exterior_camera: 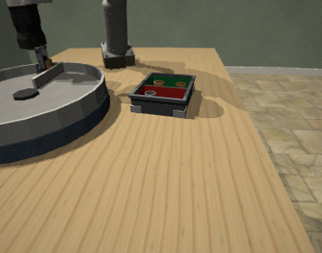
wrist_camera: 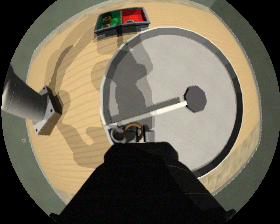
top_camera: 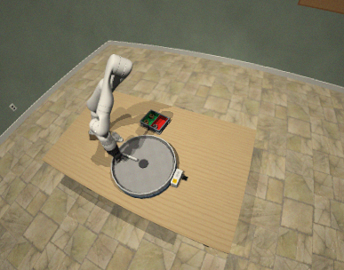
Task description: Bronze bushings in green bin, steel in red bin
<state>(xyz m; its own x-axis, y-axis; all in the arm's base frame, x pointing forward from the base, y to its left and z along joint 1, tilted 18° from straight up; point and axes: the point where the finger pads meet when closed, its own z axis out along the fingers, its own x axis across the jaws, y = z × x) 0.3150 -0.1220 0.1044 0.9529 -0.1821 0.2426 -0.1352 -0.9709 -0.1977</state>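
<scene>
Now: hand 39 cm to the right of the bin and 8 cm above it. From my hand the other things lie so: grey turntable: 14 cm ahead, 4 cm to the left, 5 cm below.
</scene>
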